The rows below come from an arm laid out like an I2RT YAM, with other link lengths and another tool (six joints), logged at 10 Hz.
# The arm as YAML. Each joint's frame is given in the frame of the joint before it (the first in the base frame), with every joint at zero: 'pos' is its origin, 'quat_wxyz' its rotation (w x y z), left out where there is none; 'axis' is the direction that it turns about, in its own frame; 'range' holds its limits. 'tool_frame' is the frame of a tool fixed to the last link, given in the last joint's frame.
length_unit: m
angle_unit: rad
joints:
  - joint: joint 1
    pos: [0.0, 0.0, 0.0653]
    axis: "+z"
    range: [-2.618, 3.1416]
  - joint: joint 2
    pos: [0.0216, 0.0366, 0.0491]
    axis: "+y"
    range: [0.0, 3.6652]
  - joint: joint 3
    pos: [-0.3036, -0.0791, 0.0]
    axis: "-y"
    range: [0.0, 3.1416]
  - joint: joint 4
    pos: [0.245, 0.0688, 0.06]
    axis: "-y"
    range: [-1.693, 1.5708]
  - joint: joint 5
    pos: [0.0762, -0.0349, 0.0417]
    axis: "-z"
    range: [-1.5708, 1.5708]
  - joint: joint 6
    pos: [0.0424, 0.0, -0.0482]
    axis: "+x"
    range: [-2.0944, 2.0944]
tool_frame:
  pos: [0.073, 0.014, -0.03]
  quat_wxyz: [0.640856, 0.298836, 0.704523, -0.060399]
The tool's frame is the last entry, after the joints.
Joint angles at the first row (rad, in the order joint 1, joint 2, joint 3, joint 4, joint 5, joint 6):
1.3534 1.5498 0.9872 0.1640 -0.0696 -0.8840
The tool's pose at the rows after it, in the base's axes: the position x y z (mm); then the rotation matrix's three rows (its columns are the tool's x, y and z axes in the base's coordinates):
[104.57 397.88 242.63], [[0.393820 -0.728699 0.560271], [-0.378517 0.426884 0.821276], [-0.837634 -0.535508 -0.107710]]
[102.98 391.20 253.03], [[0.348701 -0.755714 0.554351], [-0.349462 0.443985 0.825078], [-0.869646 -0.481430 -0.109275]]
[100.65 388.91 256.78], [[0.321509 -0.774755 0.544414], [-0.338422 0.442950 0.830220], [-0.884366 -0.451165 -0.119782]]
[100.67 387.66 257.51], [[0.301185 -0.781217 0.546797], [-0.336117 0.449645 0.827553], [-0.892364 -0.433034 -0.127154]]
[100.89 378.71 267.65], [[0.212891 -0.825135 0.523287], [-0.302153 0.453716 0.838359], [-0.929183 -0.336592 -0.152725]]
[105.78 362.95 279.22], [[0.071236 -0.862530 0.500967], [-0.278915 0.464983 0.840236], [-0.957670 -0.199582 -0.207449]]
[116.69 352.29 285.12], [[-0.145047 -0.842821 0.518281], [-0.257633 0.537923 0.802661], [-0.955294 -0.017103 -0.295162]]
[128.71 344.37 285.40], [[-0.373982 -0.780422 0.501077], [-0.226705 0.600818 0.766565], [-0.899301 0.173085 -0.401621]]
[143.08 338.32 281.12], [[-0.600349 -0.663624 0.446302], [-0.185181 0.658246 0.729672], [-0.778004 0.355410 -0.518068]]
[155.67 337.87 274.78], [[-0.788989 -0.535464 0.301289], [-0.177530 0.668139 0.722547], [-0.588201 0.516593 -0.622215]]
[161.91 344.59 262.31], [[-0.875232 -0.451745 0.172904], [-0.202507 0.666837 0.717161], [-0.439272 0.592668 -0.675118]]
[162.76 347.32 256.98], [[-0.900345 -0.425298 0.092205], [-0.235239 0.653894 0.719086], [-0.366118 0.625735 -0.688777]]
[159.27 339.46 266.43], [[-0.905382 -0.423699 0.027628], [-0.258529 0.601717 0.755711], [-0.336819 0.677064 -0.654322]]
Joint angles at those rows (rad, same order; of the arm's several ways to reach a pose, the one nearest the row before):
1.3406 1.5102 0.9855 0.1545 -0.0920 -0.8421
1.3271 1.4736 0.9795 0.1500 -0.1255 -0.7910
1.3224 1.4609 0.9810 0.1410 -0.1486 -0.7615
1.3185 1.4562 0.9789 0.1411 -0.1537 -0.7406
1.2821 1.4197 0.9748 0.1314 -0.2328 -0.6536
1.2168 1.3730 0.9732 0.0995 -0.3350 -0.5248
1.1503 1.3535 0.9693 0.0960 -0.3756 -0.3215
1.0790 1.3555 0.9619 0.1015 -0.4282 -0.1036
1.0034 1.3775 0.9533 0.1111 -0.4882 0.1278
0.9298 1.4390 0.9652 0.1209 -0.6167 0.3503
0.9026 1.5138 0.9734 0.1490 -0.7079 0.4810
0.8914 1.5524 0.9805 0.1615 -0.7743 0.5328
0.8692 1.5357 0.9587 0.2161 -0.8625 0.5874

